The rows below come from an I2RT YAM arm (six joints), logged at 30 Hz.
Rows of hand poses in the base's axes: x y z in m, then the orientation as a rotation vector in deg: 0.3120, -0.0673, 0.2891, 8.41, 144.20, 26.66; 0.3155, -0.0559, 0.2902, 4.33, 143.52, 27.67; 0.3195, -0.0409, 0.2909, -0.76, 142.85, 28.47; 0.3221, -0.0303, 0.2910, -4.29, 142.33, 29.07; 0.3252, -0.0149, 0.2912, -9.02, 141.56, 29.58; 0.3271, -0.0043, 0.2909, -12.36, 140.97, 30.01; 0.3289, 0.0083, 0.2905, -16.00, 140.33, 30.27; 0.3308, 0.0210, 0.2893, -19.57, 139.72, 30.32; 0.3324, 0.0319, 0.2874, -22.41, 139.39, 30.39; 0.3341, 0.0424, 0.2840, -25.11, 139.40, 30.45; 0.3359, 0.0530, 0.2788, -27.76, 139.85, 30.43; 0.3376, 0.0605, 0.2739, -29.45, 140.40, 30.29; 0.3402, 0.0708, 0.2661, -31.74, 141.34, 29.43; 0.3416, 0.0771, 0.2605, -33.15, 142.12, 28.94; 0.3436, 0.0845, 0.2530, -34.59, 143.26, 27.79; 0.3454, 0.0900, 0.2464, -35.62, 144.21, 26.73; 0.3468, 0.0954, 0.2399, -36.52, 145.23, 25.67; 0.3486, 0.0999, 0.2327, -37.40, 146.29, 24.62; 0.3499, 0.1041, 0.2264, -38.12, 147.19, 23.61; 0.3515, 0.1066, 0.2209, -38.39, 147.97, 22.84; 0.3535, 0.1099, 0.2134, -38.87, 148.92, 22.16
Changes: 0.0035, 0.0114, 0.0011, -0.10, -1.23, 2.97; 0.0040, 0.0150, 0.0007, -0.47, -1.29, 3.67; 0.0026, 0.0106, 0.0001, -0.29, -0.86, 2.57; 0.0031, 0.0154, 0.0002, -0.58, -1.17, 3.40; 0.0019, 0.0106, -0.0003, -0.36, -0.79, 2.43; 0.0018, 0.0126, -0.0004, -0.54, -0.83, 2.62; 0.0019, 0.0127, -0.0012, -0.68, -0.78, 2.53; 0.0016, 0.0109, -0.0019, -0.57, -0.42, 2.04; 0.0017, 0.0105, -0.0034, -0.64, -0.05, 1.96; 0.0018, 0.0106, -0.0052, -0.80, 0.38, 1.91; 0.0017, 0.0075, -0.0049, -0.67, 0.47, 1.19; 0.0026, 0.0103, -0.0078, -1.41, 0.64, 1.44; 0.0014, 0.0063, -0.0056, -0.90, 0.61, 0.89; 0.0020, 0.0074, -0.0075, -1.44, 0.76, 0.76; 0.0018, 0.0055, -0.0066, -1.22, 0.61, 0.48; 0.0014, 0.0054, -0.0065, -1.20, 0.68, 0.39; 0.0018, 0.0045, -0.0072, -1.20, 0.73, 0.38; 0.0013, 0.0042, -0.0063, -1.08, 0.59, 0.28; 0.0016, 0.0025, -0.0055, -0.79, 0.52, 0.01; 0.0020, 0.0033, -0.0075, -0.83, 0.73, 0.16
